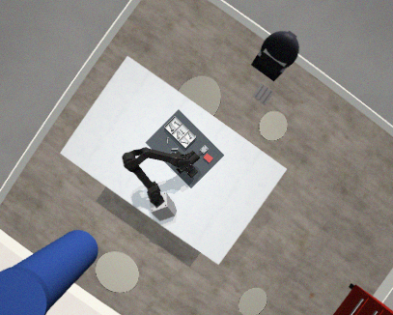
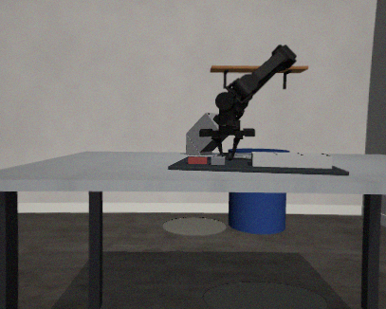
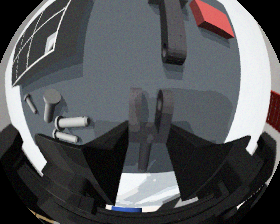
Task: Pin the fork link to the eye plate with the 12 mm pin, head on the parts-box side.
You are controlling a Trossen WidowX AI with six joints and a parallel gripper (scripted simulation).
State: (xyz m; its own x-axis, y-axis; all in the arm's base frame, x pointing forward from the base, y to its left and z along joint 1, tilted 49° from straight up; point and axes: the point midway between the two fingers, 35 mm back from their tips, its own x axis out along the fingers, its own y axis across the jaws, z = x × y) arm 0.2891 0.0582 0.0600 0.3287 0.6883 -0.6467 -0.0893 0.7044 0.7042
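The eye plate is 9 cm ahead of my hand, 3 cm below it and 1 cm to the right of it. Also, from my hand: grey pin 9 cm to the left, 3 cm below, 1 cm behind; dark mat 9 cm to the left, 6 cm ahead, 5 cm below; fork link 3 cm below.
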